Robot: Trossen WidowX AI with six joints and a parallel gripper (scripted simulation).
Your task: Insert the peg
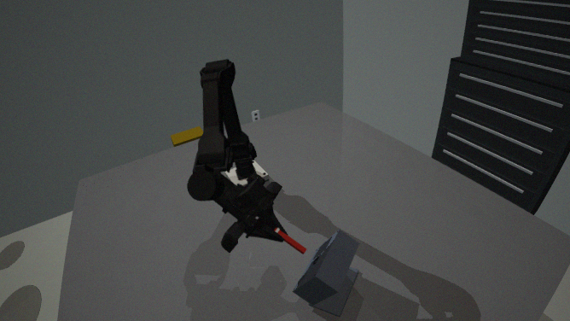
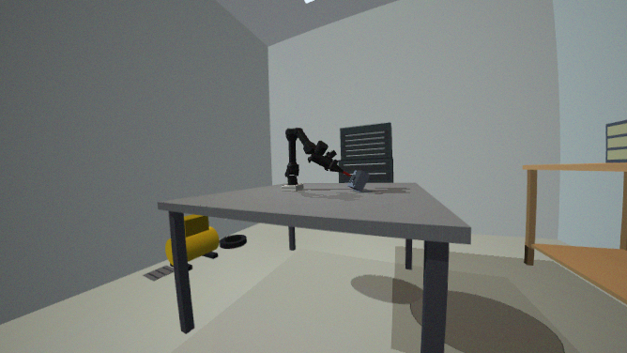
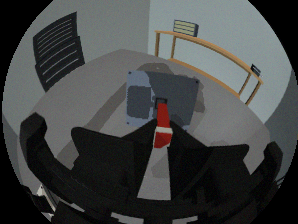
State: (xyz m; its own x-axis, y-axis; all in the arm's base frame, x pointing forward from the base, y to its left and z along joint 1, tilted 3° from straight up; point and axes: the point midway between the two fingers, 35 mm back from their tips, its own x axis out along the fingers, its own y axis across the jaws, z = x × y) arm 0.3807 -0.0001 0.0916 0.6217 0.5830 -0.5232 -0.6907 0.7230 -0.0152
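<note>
Now: the sloped panel 70 mm ahead of my gripper tip, 70 mm to the left of it and 60 mm below it. The rest, counted from my gripper tip: peg: right at my gripper tip.
</note>
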